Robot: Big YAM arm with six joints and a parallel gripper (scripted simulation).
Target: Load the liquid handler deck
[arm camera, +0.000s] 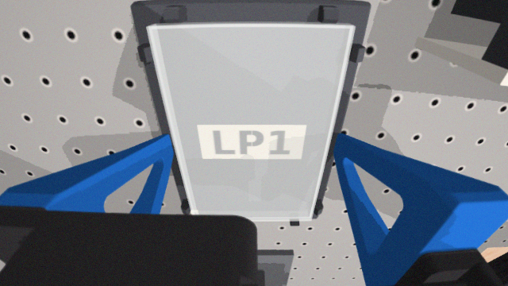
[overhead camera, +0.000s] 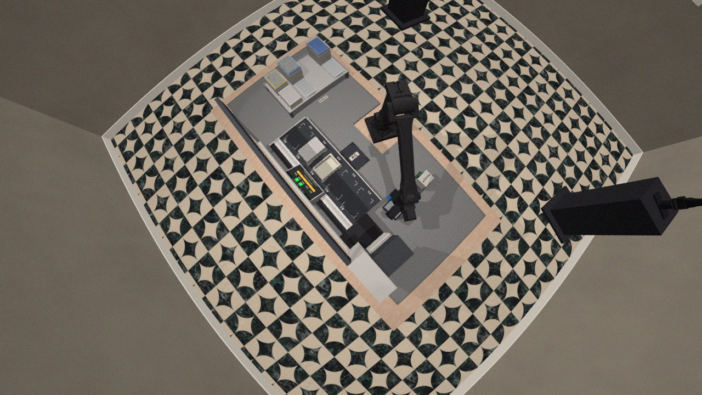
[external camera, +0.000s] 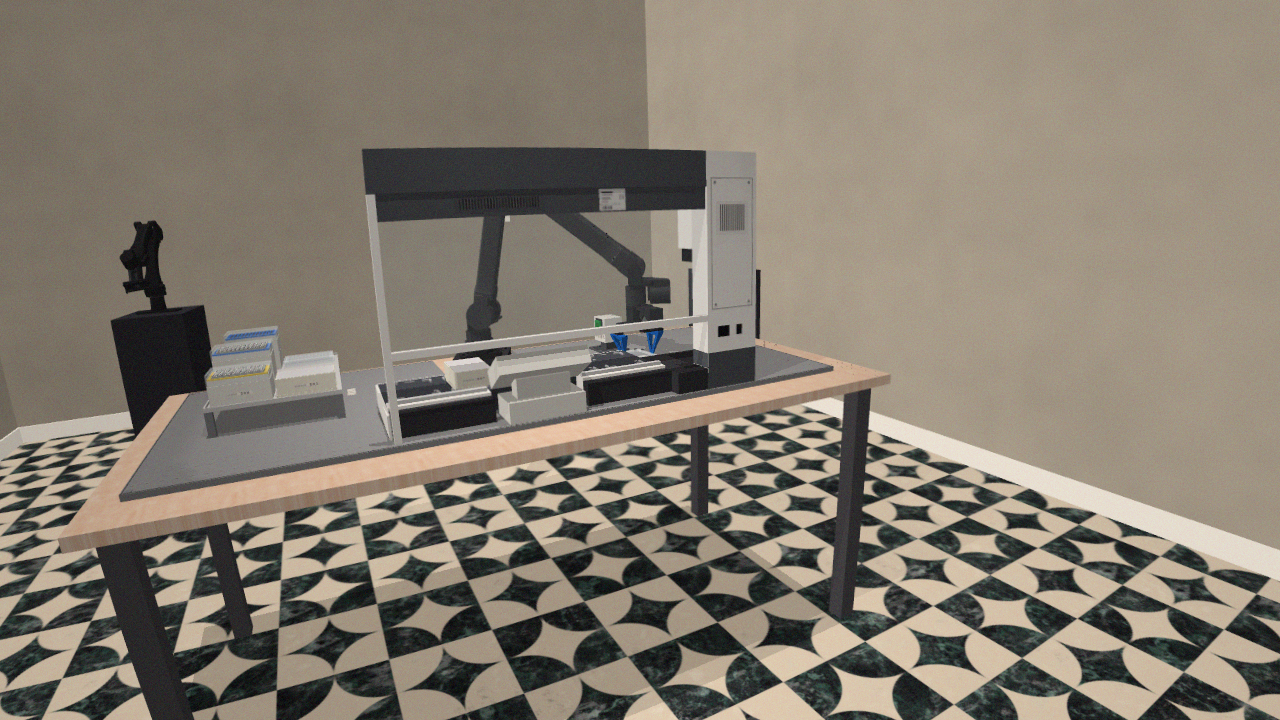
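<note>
Now: hand 10 mm above the clear plate lid. The rest, counted from my hand: READY key: 180 mm behind, 60 mm to the right, 60 mm above; regrip nest RG: 360 mm to the right, 50 mm ahead, 20 mm below; dark lid park LP1: 20 mm below.
</note>
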